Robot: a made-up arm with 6 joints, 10 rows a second.
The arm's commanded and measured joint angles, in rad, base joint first. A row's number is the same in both.
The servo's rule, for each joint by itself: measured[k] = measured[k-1] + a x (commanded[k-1-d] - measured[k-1]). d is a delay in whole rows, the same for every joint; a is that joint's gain. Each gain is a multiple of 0.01, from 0.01 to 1. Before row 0 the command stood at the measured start. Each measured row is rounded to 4 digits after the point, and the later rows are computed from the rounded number. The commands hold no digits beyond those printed.
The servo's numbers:
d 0
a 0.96 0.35 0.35 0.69 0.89 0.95
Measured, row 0:
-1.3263, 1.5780, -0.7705, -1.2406, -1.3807, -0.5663
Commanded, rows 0 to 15:
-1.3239, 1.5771, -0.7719, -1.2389, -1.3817, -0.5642
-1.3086, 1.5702, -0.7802, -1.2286, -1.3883, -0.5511
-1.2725, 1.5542, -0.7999, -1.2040, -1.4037, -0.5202
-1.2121, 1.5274, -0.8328, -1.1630, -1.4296, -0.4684
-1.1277, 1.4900, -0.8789, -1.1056, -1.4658, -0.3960
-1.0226, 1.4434, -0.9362, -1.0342, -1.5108, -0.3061
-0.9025, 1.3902, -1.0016, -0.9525, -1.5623, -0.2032
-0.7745, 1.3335, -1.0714, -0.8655, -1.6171, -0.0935
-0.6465, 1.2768, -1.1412, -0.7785, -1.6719, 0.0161
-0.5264, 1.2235, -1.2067, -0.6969, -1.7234, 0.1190
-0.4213, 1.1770, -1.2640, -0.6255, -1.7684, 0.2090
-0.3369, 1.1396, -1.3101, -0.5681, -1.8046, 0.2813
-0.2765, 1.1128, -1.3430, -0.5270, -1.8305, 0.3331
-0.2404, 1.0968, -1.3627, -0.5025, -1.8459, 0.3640
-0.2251, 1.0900, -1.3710, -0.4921, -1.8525, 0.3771
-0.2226, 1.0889, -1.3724, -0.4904, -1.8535, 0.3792
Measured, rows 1 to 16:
-1.3240, 1.5777, -0.7710, -1.2394, -1.3816, -0.5643
-1.3092, 1.5751, -0.7742, -1.2319, -1.3876, -0.5518
-1.2740, 1.5678, -0.7832, -1.2126, -1.4019, -0.5218
-1.2146, 1.5537, -0.8006, -1.1784, -1.4266, -0.4711
-1.1312, 1.5314, -0.8280, -1.1282, -1.4615, -0.3998
-1.0269, 1.5006, -0.8659, -1.0633, -1.5054, -0.3108
-0.9075, 1.4620, -0.9134, -0.9868, -1.5560, -0.2086
-0.7798, 1.4170, -0.9687, -0.9031, -1.6104, -0.0993
-0.6518, 1.3679, -1.0291, -0.8171, -1.6651, 0.0103
-0.5314, 1.3174, -1.0913, -0.7342, -1.7170, 0.1136
-0.4257, 1.2683, -1.1517, -0.6592, -1.7627, 0.2042
-0.3405, 1.2233, -1.2071, -0.5963, -1.8000, 0.2774
-0.2791, 1.1846, -1.2547, -0.5485, -1.8271, 0.3303
-0.2419, 1.1539, -1.2925, -0.5168, -1.8438, 0.3623
-0.2258, 1.1315, -1.3200, -0.4998, -1.8515, 0.3764
-0.2227, 1.1166, -1.3383, -0.4933, -1.8533, 0.3791

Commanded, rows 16 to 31:
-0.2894, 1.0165, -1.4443, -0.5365, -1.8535, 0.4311
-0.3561, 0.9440, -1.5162, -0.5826, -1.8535, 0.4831
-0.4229, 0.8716, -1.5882, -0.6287, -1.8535, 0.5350
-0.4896, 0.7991, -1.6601, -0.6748, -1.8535, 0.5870
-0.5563, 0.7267, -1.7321, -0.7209, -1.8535, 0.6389
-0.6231, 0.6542, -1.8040, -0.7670, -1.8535, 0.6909
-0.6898, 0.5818, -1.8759, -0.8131, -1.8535, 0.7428
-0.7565, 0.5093, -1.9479, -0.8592, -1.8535, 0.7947
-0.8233, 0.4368, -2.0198, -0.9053, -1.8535, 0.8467
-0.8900, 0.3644, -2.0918, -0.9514, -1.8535, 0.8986
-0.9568, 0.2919, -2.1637, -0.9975, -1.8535, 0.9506
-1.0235, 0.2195, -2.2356, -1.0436, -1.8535, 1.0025
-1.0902, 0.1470, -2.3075, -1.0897, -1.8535, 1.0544
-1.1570, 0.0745, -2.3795, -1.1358, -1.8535, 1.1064
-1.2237, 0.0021, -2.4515, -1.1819, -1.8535, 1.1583
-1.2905, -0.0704, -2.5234, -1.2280, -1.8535, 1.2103
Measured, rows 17 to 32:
-0.2867, 1.0816, -1.3754, -0.5231, -1.8535, 0.4285
-0.3533, 1.0334, -1.4247, -0.5642, -1.8535, 0.4804
-0.4201, 0.9768, -1.4819, -0.6087, -1.8535, 0.5323
-0.4868, 0.9146, -1.5443, -0.6543, -1.8535, 0.5843
-0.5535, 0.8488, -1.6100, -0.7003, -1.8535, 0.6362
-0.6203, 0.7807, -1.6779, -0.7463, -1.8535, 0.6882
-0.6870, 0.7111, -1.7472, -0.7924, -1.8535, 0.7401
-0.7537, 0.6405, -1.8174, -0.8385, -1.8535, 0.7920
-0.8205, 0.5692, -1.8882, -0.8846, -1.8535, 0.8440
-0.8872, 0.4975, -1.9595, -0.9307, -1.8535, 0.8959
-0.9540, 0.4255, -2.0310, -0.9768, -1.8535, 0.9479
-1.0207, 0.3534, -2.1026, -1.0229, -1.8535, 0.9998
-1.0874, 0.2812, -2.1743, -1.0690, -1.8535, 1.0517
-1.1542, 0.2089, -2.2461, -1.1151, -1.8535, 1.1037
-1.2209, 0.1365, -2.3180, -1.1612, -1.8535, 1.1556
-1.2877, 0.0641, -2.3899, -1.2073, -1.8535, 1.2076

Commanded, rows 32 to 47:
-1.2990, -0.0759, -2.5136, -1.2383, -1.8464, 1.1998
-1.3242, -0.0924, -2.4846, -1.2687, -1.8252, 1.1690
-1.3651, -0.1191, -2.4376, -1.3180, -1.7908, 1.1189
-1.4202, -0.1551, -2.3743, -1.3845, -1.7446, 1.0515
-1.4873, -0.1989, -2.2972, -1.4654, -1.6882, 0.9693
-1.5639, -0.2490, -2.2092, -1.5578, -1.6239, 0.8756
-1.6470, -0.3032, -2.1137, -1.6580, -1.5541, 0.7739
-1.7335, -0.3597, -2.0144, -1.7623, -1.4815, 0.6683
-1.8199, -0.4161, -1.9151, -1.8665, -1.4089, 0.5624
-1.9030, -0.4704, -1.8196, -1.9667, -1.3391, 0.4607
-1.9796, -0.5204, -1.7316, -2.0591, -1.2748, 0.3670
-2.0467, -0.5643, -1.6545, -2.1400, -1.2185, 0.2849
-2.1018, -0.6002, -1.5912, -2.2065, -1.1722, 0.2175
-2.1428, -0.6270, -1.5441, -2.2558, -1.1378, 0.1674
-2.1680, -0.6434, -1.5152, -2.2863, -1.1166, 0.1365
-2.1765, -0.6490, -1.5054, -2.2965, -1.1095, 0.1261
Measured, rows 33 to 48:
-1.2985, 0.0151, -2.4332, -1.2287, -1.8472, 1.2002
-1.3232, -0.0225, -2.4512, -1.2563, -1.8276, 1.1706
-1.3634, -0.0563, -2.4464, -1.2989, -1.7948, 1.1215
-1.4179, -0.0909, -2.4212, -1.3580, -1.7501, 1.0550
-1.4845, -0.1287, -2.3778, -1.4321, -1.6950, 0.9736
-1.5607, -0.1708, -2.3188, -1.5188, -1.6317, 0.8805
-1.6435, -0.2171, -2.2470, -1.6148, -1.5626, 0.7792
-1.7299, -0.2670, -2.1656, -1.7166, -1.4904, 0.6738
-1.8163, -0.3192, -2.0779, -1.8200, -1.4179, 0.5680
-1.8995, -0.3721, -1.9875, -1.9212, -1.3478, 0.4661
-1.9764, -0.4240, -1.8979, -2.0164, -1.2828, 0.3720
-2.0439, -0.4731, -1.8127, -2.1017, -1.2256, 0.2893
-2.0995, -0.5176, -1.7352, -2.1740, -1.1781, 0.2211
-2.1411, -0.5559, -1.6683, -2.2304, -1.1422, 0.1701
-2.1669, -0.5865, -1.6147, -2.2690, -1.1194, 0.1382
-2.1761, -0.6084, -1.5764, -2.2880, -1.1106, 0.1267

